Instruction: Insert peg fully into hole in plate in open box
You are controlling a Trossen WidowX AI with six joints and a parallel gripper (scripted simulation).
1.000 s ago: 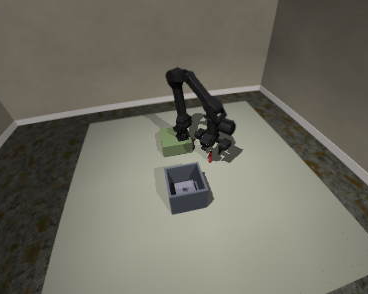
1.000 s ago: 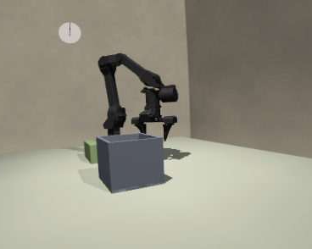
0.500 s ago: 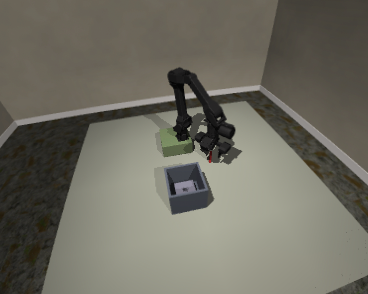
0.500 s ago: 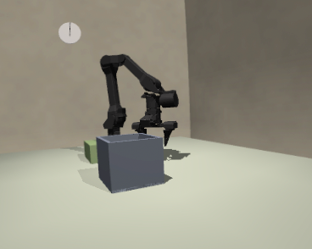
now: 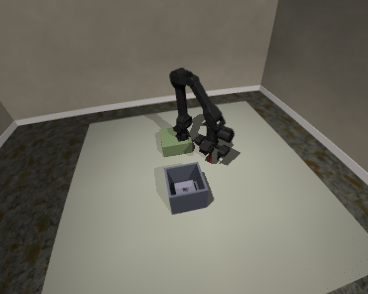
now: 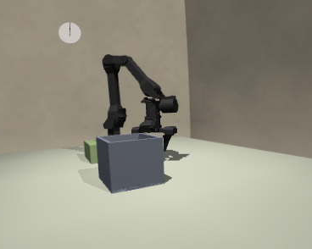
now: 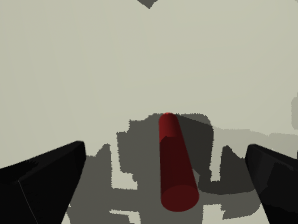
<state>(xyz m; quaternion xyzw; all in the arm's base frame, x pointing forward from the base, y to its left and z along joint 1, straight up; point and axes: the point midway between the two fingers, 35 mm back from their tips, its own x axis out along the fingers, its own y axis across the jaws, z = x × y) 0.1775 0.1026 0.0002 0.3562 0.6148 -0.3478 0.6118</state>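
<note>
Right now my hand is 4 cm above the red peg. Round my hand: pale plate 16 cm ahead, 20 cm to the right, 3 cm below.
</note>
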